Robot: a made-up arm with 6 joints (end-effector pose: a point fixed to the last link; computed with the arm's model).
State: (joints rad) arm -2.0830 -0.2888 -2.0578 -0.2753 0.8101 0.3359
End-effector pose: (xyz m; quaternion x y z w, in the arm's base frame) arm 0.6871 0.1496 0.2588 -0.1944 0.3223 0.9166 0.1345
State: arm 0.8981 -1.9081 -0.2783 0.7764 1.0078 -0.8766
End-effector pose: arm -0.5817 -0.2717 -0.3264 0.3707 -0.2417 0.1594 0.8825
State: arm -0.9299 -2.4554 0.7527 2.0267 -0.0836 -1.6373
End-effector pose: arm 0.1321 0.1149 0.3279 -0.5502 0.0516 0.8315 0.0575
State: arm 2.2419 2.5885 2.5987 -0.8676 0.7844 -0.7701
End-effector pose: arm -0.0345 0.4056 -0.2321 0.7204 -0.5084 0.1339 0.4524
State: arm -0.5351 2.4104 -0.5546 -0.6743 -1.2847 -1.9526
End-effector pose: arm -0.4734 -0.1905 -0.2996 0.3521 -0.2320 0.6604 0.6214
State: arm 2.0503 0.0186 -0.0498 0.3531 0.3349 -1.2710
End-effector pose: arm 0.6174 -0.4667 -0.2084 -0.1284 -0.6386 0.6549 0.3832
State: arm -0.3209 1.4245 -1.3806 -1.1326 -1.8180 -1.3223
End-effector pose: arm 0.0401 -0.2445 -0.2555 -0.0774 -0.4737 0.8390 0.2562
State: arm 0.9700 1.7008 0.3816 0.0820 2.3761 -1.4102
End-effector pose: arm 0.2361 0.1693 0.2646 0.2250 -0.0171 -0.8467 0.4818
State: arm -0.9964 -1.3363 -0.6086 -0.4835 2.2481 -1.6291
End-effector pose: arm -0.0440 0.3340 -0.5131 -0.2154 -0.6842 -0.2451 0.6522
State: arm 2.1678 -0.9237 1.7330 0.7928 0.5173 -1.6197
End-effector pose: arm -0.2264 0.1660 -0.3056 0.8191 -0.3525 0.3698 0.2610
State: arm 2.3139 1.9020 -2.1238 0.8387 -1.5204 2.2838
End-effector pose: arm -0.0691 0.2108 0.0093 -0.4595 0.3786 -0.1298 0.7929
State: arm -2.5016 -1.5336 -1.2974 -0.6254 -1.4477 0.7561
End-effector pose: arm -0.1101 -0.0350 0.2599 -0.6558 -0.0476 0.3284 0.6781
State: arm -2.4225 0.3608 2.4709 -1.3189 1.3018 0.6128
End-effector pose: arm 0.0640 -0.4533 -0.0992 0.6229 0.6254 0.3375 0.3272
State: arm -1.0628 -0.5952 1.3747 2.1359 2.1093 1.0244
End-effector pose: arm -0.3507 -0.4815 -0.0147 -0.5920 -0.4616 0.4634 0.4710
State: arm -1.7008 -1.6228 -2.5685 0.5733 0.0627 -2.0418
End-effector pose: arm 0.2352 -0.0336 0.5516 0.4577 0.8408 -0.0677 0.2811
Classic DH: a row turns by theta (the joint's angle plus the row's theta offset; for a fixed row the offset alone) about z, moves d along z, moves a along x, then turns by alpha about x. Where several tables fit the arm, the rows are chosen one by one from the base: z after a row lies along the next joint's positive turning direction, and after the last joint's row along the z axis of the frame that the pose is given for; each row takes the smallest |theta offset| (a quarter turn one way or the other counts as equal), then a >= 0, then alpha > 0; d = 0 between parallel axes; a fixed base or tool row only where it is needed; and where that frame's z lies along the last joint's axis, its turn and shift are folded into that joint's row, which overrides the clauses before.
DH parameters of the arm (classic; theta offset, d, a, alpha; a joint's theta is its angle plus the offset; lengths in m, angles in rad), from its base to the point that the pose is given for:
joint 1: -1.5708 0.0275 0.0532 1.5708
joint 2: 0 0.2229 -0.0432 -1.5708
joint 3: -1.5708 -0.0296 0.1324 -1.5708
joint 4: 0 0.1301 -0.081 1.5708
joint 5: 1.5708 -0.007 0.0636 -1.5708
joint 6: 0 -0.5049 -0.0794 1.5708
tool (fixed): 1.5708 -0.0081 0 0

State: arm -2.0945 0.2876 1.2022 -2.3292 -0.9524 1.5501
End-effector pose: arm 0.3758 0.2699 0.0662 0.0517 0.5168 -0.8456 0.1232
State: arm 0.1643 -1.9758 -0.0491 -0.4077 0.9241 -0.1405
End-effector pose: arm -0.6132 -0.0072 -0.4138 0.7819 -0.2104 0.3963 0.4328
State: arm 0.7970 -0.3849 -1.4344 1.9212 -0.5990 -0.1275
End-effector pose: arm -0.1318 0.0481 -0.2542 -0.0349 -0.6670 -0.4768 0.5715
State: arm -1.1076 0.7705 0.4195 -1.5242 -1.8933 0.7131
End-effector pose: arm -0.2022 0.3908 -0.3946 -0.6153 0.2353 -0.7367 0.1528
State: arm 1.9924 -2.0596 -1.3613 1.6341 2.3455 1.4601
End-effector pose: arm 0.7667 -0.4447 -0.0205 0.3106 0.6614 0.6827 0.0025
